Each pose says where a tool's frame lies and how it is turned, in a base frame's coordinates. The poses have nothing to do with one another.
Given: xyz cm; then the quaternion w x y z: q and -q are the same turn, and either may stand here.
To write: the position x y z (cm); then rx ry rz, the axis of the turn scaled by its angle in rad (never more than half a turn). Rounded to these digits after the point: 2 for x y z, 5 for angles.
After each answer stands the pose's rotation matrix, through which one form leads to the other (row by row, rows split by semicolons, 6 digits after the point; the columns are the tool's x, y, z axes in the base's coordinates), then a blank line. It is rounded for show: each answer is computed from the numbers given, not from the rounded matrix.
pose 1, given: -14.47, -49.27, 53.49, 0.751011, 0.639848, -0.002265, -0.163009
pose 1, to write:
-14.47, -49.27, 53.49, 1.39775, -0.00495, -0.35609
0.946846 0.241945 -0.212004; -0.247742 0.128045 -0.960327; -0.205200 0.961804 0.181179

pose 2, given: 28.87, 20.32, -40.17, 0.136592, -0.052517, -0.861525, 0.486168
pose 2, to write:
28.87, 20.32, -40.17, -0.15202, -2.49384, 1.40730
-0.957169 -0.042324 -0.286419; 0.223303 0.521765 -0.823345; 0.184291 -0.852039 -0.489967

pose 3, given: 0.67, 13.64, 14.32, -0.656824, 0.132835, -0.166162, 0.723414
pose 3, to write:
0.67, 13.64, 14.32, -0.30096, 0.37646, -1.63900
-0.101875 0.906167 0.410468; -0.994455 -0.081945 -0.065909; -0.026089 -0.414906 0.909490

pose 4, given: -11.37, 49.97, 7.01, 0.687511, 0.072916, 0.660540, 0.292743
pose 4, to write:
-11.37, 49.97, 7.01, 0.16322, 1.47856, 0.65528
-0.044023 -0.306200 0.950949; 0.498856 0.817970 0.286476; -0.865566 0.486998 0.116740

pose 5, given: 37.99, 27.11, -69.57, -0.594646, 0.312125, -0.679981, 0.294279
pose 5, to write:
37.99, 27.11, -69.57, -0.72517, 1.57983, -0.68371
-0.097948 -0.074494 0.992399; -0.774462 0.631956 -0.029000; -0.624992 -0.771416 -0.119592

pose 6, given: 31.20, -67.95, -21.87, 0.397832, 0.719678, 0.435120, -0.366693
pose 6, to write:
31.20, -67.95, -21.87, 1.82245, 1.10186, -0.92858
0.352414 0.918057 -0.181592; 0.334528 -0.304800 -0.891733; -0.874011 0.253511 -0.414532

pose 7, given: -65.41, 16.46, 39.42, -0.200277, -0.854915, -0.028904, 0.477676
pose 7, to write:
-65.41, 16.46, 39.42, 2.38943, 0.08078, -1.33507
0.541981 0.240756 -0.805167; -0.141914 -0.918107 -0.370053; -0.828322 0.314826 -0.463430

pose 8, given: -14.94, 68.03, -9.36, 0.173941, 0.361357, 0.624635, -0.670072
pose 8, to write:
-14.94, 68.03, -9.36, 1.02450, 1.77093, -1.89976
-0.678331 0.684539 -0.266971; 0.218327 -0.159151 -0.962811; -0.701570 -0.711391 -0.041496

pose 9, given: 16.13, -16.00, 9.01, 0.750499, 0.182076, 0.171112, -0.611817
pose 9, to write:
16.13, -16.00, 9.01, 0.39782, 0.37387, -1.33678
0.192801 0.980647 0.034044; -0.856026 0.185056 -0.482674; -0.479633 0.063917 0.875138

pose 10, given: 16.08, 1.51, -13.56, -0.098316, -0.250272, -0.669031, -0.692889
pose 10, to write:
16.08, 1.51, -13.56, 0.74055, 1.97965, 2.05024
-0.855396 0.198635 0.478374; 0.471124 -0.085463 0.877917; 0.215269 0.976340 -0.020477

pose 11, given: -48.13, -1.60, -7.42, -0.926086, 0.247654, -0.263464, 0.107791
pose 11, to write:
-48.13, -1.60, -7.42, -0.50788, 0.54031, -0.22106
0.837936 0.069152 0.541370; -0.330143 0.854097 0.401900; -0.434591 -0.515496 0.738508

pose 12, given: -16.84, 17.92, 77.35, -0.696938, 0.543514, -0.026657, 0.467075
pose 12, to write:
-16.84, 17.92, 77.35, -1.21215, 0.05945, -1.04168
0.562261 0.622068 0.544880; -0.680022 -0.027133 0.732690; 0.470567 -0.782493 0.407764

